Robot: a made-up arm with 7 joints. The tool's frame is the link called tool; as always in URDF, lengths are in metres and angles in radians.
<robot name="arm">
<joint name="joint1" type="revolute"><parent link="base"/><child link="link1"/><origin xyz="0 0 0.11"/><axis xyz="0 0 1"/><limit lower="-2.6" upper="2.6"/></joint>
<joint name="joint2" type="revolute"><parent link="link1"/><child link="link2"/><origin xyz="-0.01 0.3 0.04"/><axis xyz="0 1 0"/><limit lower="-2.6" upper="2.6"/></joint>
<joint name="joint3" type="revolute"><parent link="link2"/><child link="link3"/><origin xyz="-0.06 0.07 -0.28"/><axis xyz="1 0 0"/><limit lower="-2.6" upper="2.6"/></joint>
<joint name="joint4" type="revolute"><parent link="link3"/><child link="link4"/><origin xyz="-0.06 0.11 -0.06"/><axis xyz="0 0 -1"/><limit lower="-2.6" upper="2.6"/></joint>
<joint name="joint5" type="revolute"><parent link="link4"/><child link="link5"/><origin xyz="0.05 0.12 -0.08"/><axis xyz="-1 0 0"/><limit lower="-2.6" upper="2.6"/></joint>
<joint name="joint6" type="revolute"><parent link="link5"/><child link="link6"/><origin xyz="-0.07 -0.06 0.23"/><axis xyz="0 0 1"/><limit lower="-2.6" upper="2.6"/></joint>
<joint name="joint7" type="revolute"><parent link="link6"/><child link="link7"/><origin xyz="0.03 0.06 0.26"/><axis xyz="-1 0 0"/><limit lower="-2.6" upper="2.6"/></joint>
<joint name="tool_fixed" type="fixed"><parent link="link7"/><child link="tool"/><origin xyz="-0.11 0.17 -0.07"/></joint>
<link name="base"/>
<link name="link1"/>
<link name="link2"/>
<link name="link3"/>
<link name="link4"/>
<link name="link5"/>
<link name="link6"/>
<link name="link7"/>
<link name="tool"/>
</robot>
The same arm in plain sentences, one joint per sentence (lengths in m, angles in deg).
The arm has seven revolute joints in a row. What follows holds with every joint at zero, and every direction is one of the base frame's. Joint 1 lies 0.11 m along +z from the base frame's origin and rotates about +z, from -148.97 to 148.97 deg. Joint 2 lies 0.01 m along -x and 0.3 m along +y and 0.04 m along +z from joint 1 and rotates about +y, from -148.97 to 148.97 deg. Joint 3 lies 0.06 m along -x and 0.07 m along +y and 0.28 m along -z from joint 2 and rotates about +x, from -148.97 to 148.97 deg. Joint 4 lies 0.06 m along -x and 0.11 m along +y and 0.06 m along -z from joint 3 and rotates about -z, from -148.97 to 148.97 deg. Joint 5 lies 0.05 m along +x and 0.12 m along +y and 0.08 m along -z from joint 4 and rotates about -x, from -148.97 to 148.97 deg. Joint 6 lies 0.07 m along -x and 0.06 m along -y and 0.23 m along +z from joint 5 and rotates about +z, from -148.97 to 148.97 deg. Joint 7 lies 0.03 m along +x and 0.06 m along +y and 0.26 m along +z from joint 6 and rotates about -x, from -148.97 to 148.97 deg. The tool frame, which is the frame that the pose is given for, lies 0.11 m along -x and 0.17 m along +y and 0.07 m along -z from joint 7; its axes are parallel to the base frame's.
